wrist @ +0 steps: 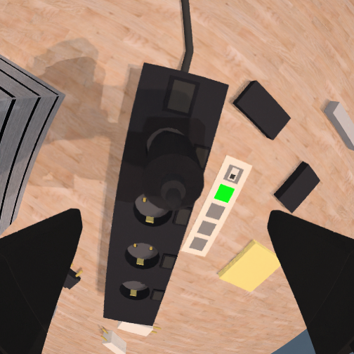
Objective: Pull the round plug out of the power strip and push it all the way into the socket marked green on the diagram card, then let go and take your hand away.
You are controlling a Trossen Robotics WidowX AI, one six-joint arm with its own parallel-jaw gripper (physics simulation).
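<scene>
The black power strip [122,200] runs down the middle of the wrist view, with its switch [181,95] at the top end. The round black plug [175,172] stands in the socket nearest the switch; its body hides most of that socket, and how deep it sits is hard to tell. Three sockets [152,207] [142,255] [134,290] below it are empty. The diagram card [215,211] lies right of the strip, with a switch symbol, then the green square [224,193], then three grey squares. My gripper [176,220] is open, its fingers wide apart and clear of the plug.
A grey ribbed metal block [30,110] stands at left. Black blocks [262,110] [297,187], a yellow block [250,266] and a light grey piece [341,122] lie at right. White plugs [136,328] [114,342] lie beyond the strip's lower end. A cable [187,35] leaves its top.
</scene>
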